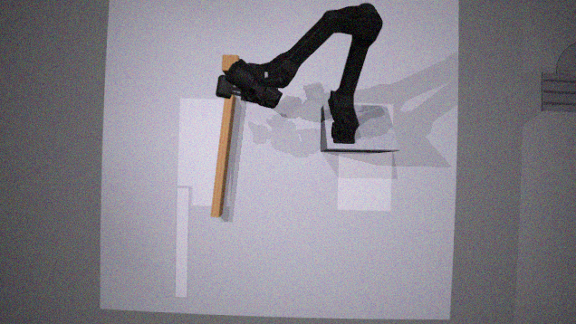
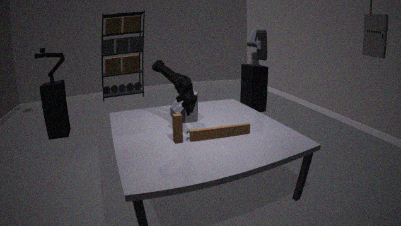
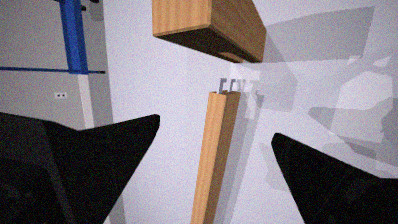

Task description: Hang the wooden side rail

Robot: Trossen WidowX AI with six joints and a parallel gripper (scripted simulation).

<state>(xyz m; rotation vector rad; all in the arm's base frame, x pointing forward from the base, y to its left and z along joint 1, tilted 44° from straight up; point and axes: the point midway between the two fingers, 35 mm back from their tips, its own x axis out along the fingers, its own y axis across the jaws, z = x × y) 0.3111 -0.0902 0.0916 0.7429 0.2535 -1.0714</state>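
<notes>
My gripper tip is 20 mm short of the wooden headboard post, 90 mm to the left of it and 80 mm above it.
</notes>
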